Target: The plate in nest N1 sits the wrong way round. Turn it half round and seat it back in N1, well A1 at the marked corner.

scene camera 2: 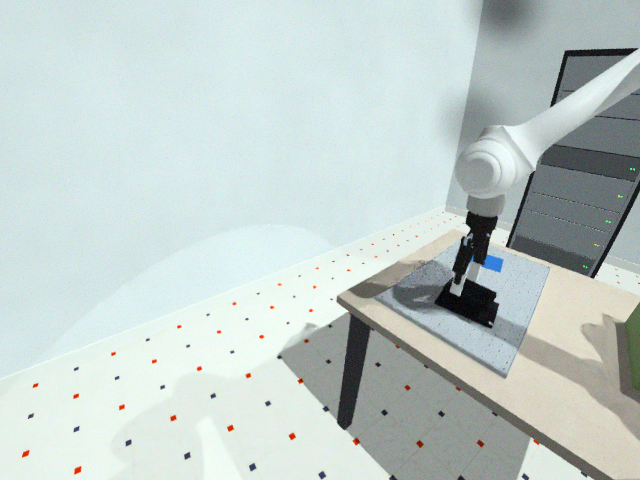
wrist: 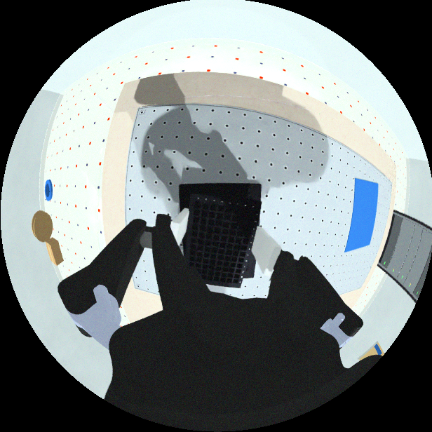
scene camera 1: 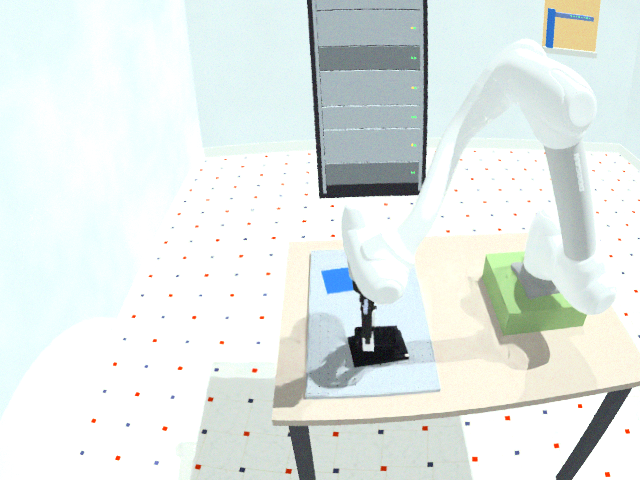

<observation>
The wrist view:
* my gripper: 221, 228
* black well plate: 220, 228
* black nest: 232, 189
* blue patch: 365, 192
</observation>
